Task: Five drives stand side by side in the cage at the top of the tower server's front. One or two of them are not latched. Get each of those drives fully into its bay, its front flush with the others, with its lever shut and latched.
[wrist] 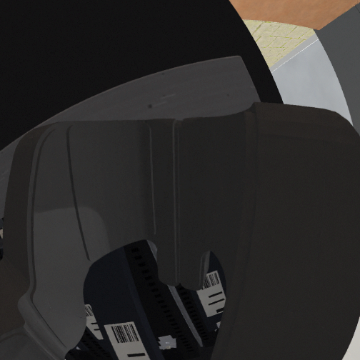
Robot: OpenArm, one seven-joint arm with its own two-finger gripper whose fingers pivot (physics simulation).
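Observation:
My gripper (189, 205) is shut and empty, its dark fingers side by side across the middle of the wrist view. Beyond the fingertips, parts of the drives show. One dark blue drive (111, 275) with a white barcode label shows at the lower left. Another drive (212, 296) with a barcode label shows to the right of the fingertips. Black perforated strips and a small pale metal part lie between them. The fingertips overlap the drives in the view; contact cannot be told. The levers and most of the drive fronts are hidden behind the gripper.
The tower server's dark grey panel (165, 97) runs behind the fingers, with a large black surface above it. At the upper right are a yellow brick-patterned area (280, 37), an orange-brown surface (295, 12) and a pale grey surface (315, 80).

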